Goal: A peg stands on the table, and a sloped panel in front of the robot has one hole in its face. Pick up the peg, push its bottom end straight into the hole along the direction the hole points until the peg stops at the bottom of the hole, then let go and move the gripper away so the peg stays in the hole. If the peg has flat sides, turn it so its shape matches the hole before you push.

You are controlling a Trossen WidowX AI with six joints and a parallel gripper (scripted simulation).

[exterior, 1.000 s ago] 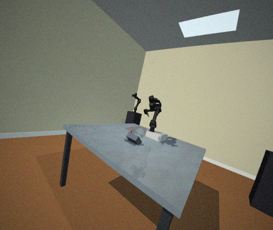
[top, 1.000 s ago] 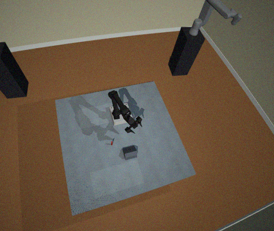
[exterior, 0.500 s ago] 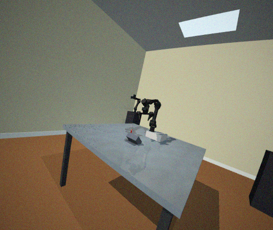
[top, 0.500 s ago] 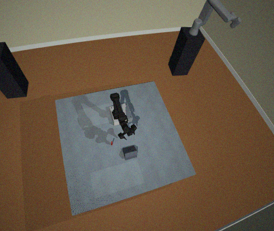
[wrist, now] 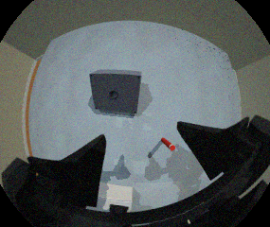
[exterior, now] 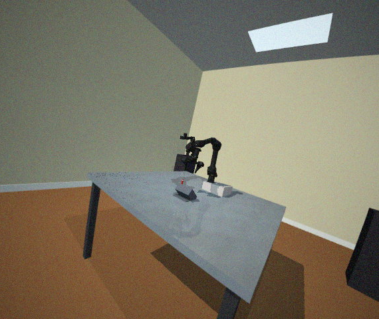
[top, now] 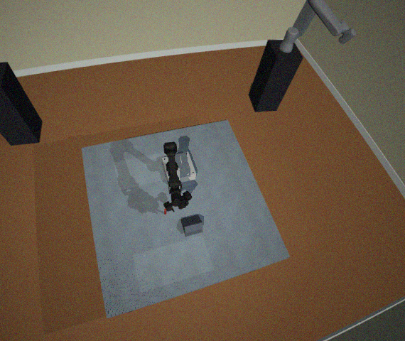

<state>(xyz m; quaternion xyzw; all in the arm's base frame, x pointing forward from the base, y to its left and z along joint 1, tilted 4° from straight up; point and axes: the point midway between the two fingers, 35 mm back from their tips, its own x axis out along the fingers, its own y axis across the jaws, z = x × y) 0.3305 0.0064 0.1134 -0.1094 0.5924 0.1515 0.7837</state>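
My gripper tip is now 4 cm past the red peg, 10 cm to the left of it and 12 cm above it. The rest, counted from my gripper tip: grey sloped panel 8 cm ahead, 8 cm to the left, 14 cm below.
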